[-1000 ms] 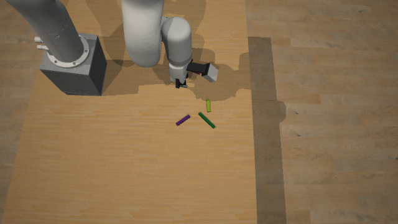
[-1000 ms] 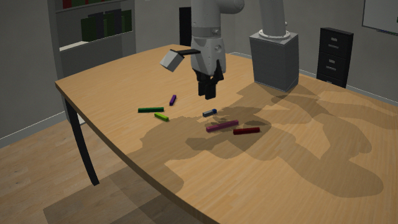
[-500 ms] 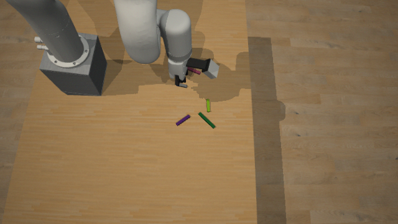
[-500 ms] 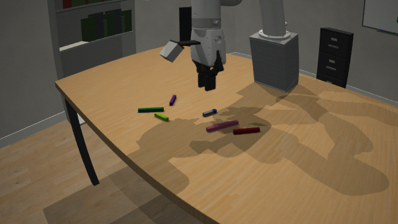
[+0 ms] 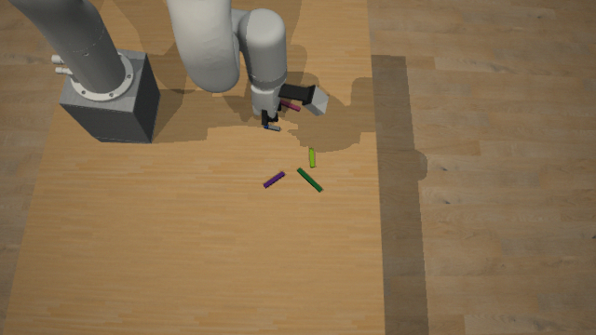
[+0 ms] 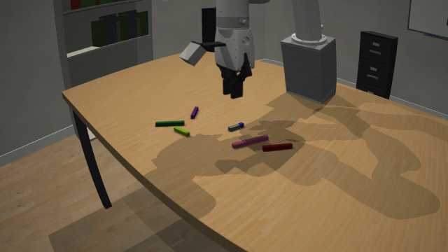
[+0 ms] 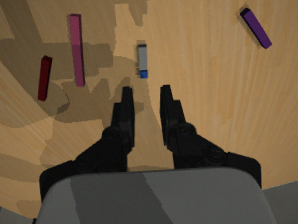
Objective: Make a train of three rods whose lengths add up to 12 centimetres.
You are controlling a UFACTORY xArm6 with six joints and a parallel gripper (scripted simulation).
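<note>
My hand is 90 mm short of the green rod, 140 mm to the left of it and 110 mm above it. The rest, counted from my hand: grey rod (110 mm below); then pink rod (20 mm ahead, 70 mm to the left, 110 mm below); then blue rod (20 mm behind, 10 mm to the left, 110 mm below).
</note>
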